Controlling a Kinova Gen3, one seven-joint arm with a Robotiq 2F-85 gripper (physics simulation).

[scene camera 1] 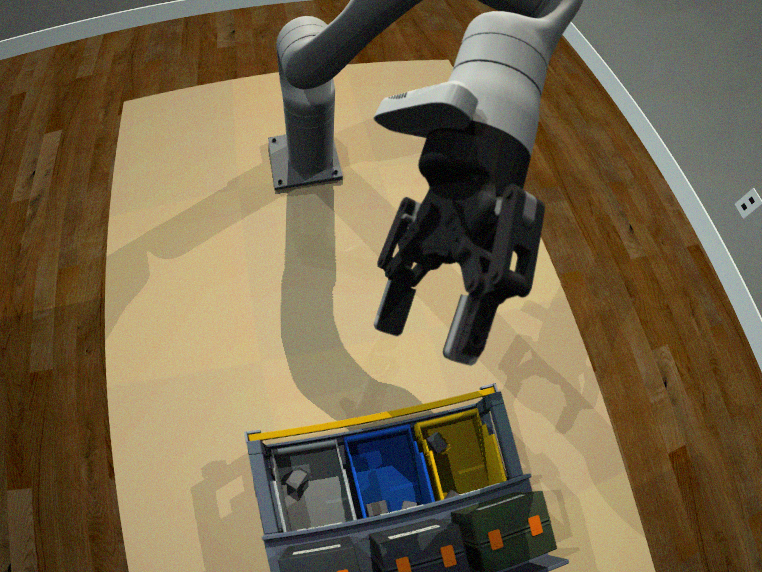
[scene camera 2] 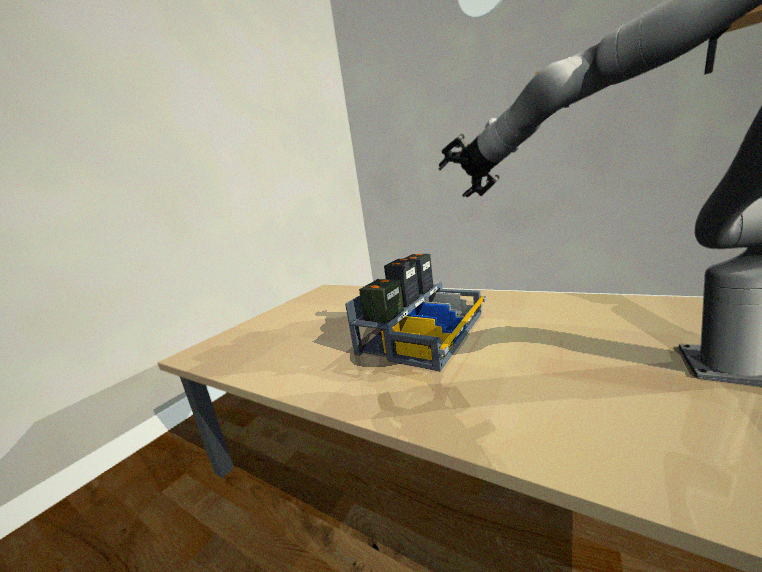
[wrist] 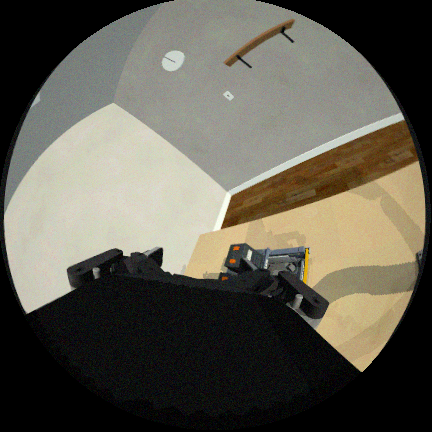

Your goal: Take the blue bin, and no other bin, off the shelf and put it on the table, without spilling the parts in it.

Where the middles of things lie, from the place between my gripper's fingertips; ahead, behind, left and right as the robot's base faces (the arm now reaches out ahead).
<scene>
The yellow bar (scene camera 1: pixel 482 393) is 2 cm behind my hand, 1 cm to the left of it and 38 cm below it. Round my hand: yellow bin (scene camera 1: pixel 471 460): 7 cm ahead, 14 cm to the left, 40 cm below; grey bin (scene camera 1: pixel 323 498): 11 cm ahead, 8 cm to the right, 40 cm below; blue bin (scene camera 1: pixel 386 465): 9 cm ahead, 3 cm to the left, 40 cm below.
</scene>
